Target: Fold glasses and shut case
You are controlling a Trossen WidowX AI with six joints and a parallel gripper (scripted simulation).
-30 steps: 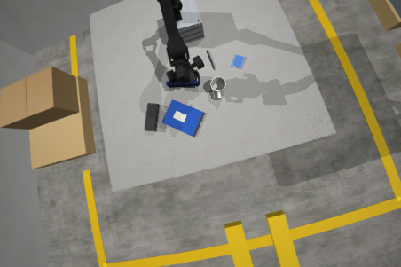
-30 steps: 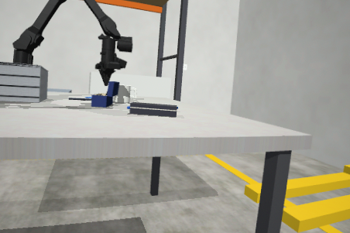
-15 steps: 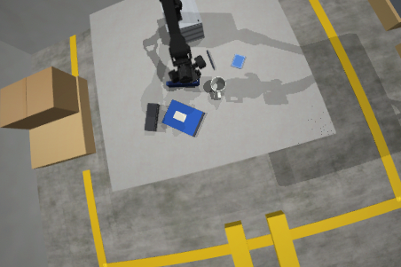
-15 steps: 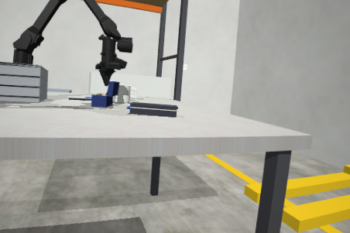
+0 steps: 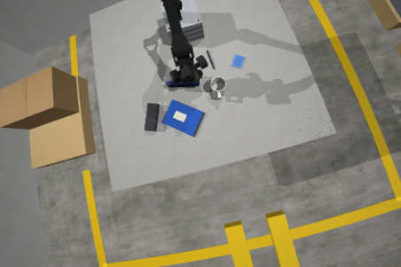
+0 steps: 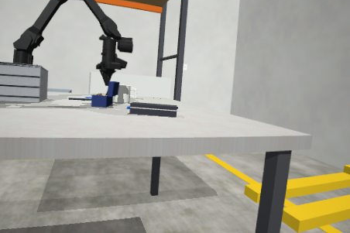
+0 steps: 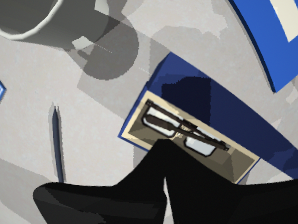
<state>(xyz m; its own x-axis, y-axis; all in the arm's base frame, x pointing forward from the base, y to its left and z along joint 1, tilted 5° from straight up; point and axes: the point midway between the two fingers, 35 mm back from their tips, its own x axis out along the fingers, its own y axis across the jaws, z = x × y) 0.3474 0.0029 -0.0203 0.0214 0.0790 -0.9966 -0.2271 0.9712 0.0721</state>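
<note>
My gripper is now 30 mm short of the case lid, 60 mm to the left of it and 40 mm above it. Round my hand: dark flat box (150 mm ahead, 290 mm to the right, 100 mm below); small blue pad (50 mm behind, 280 mm to the left, 110 mm below).
</note>
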